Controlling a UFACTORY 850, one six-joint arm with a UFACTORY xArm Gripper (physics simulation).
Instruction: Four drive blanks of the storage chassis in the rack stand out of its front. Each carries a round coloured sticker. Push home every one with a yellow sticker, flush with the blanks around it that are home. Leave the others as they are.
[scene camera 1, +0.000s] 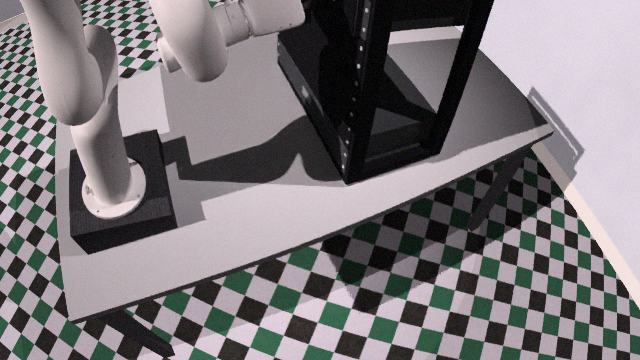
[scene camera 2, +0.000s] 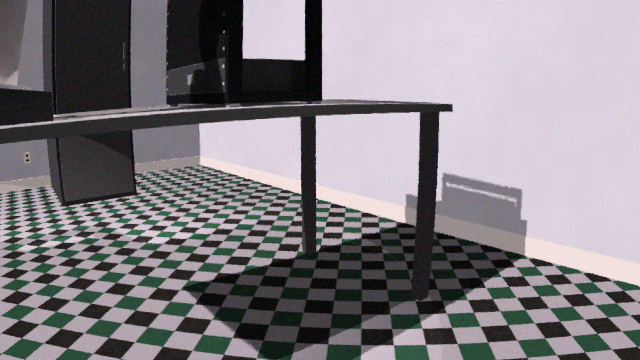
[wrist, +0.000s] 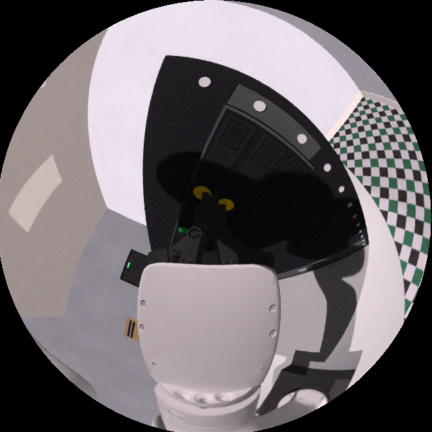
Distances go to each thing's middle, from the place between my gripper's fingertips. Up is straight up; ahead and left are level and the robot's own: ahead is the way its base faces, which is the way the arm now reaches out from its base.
Right now my hand is 20 cm above the black rack (scene camera 1: 361, 104), 17 cm short of it and 11 cm to the right of it.
